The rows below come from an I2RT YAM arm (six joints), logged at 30 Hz.
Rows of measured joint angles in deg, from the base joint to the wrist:
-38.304 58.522 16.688 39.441 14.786 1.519
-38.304 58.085 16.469 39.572 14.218 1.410
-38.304 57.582 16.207 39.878 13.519 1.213
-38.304 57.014 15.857 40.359 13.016 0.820
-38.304 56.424 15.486 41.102 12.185 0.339
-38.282 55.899 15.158 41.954 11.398 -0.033
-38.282 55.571 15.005 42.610 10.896 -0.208
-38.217 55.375 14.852 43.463 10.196 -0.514
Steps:
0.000 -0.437 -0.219 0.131 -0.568 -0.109
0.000 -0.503 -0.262 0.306 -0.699 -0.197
0.000 -0.568 -0.350 0.481 -0.503 -0.393
0.000 -0.590 -0.371 0.743 -0.831 -0.481
0.022 -0.525 -0.328 0.852 -0.787 -0.372
0.000 -0.328 -0.153 0.656 -0.502 -0.175
0.065 -0.196 -0.153 0.853 -0.700 -0.306

